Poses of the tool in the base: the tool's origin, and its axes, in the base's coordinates. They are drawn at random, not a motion.
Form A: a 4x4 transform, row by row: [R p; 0 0 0 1], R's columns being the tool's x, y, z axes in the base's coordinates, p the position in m. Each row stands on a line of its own.
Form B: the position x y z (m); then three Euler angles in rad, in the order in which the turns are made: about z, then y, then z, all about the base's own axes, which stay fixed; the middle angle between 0 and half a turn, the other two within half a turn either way. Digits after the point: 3 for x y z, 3 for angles. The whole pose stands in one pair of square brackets.
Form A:
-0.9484 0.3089 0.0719 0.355
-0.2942 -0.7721 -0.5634 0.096
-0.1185 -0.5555 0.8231 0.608
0 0 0 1
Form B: [0.355 0.096 0.608 -1.361 0.604 -1.444]
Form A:
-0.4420 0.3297 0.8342 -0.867
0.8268 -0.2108 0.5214 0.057
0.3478 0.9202 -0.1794 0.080
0 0 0 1
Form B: [-0.867 0.057 0.080 1.932 1.751 0.559]
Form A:
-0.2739 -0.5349 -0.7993 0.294
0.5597 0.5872 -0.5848 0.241
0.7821 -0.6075 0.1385 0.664
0 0 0 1
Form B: [0.294 0.241 0.664 -2.481 1.432 -2.510]
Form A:
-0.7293 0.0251 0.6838 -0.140
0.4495 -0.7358 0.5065 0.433
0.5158 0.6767 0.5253 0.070
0 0 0 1
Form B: [-0.140 0.433 0.070 2.222 1.018 0.638]
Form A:
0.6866 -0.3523 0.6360 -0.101
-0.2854 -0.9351 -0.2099 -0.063
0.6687 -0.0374 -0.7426 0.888
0 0 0 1
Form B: [-0.101 -0.063 0.888 -3.086 2.408 -0.319]
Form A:
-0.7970 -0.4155 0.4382 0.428
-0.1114 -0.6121 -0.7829 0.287
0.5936 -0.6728 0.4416 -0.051
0 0 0 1
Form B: [0.428 0.287 -0.051 -2.294 1.113 -1.060]
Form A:
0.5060 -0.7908 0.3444 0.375
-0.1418 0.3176 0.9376 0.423
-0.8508 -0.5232 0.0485 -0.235
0 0 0 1
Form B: [0.375 0.423 -0.235 -0.551 1.522 1.219]
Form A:
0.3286 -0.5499 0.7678 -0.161
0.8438 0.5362 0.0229 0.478
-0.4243 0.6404 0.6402 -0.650
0 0 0 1
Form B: [-0.161 0.478 -0.650 0.986 0.876 0.030]
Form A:
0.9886 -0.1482 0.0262 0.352
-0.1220 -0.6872 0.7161 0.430
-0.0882 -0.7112 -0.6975 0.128
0 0 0 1
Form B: [0.352 0.430 0.128 -1.447 2.343 1.534]
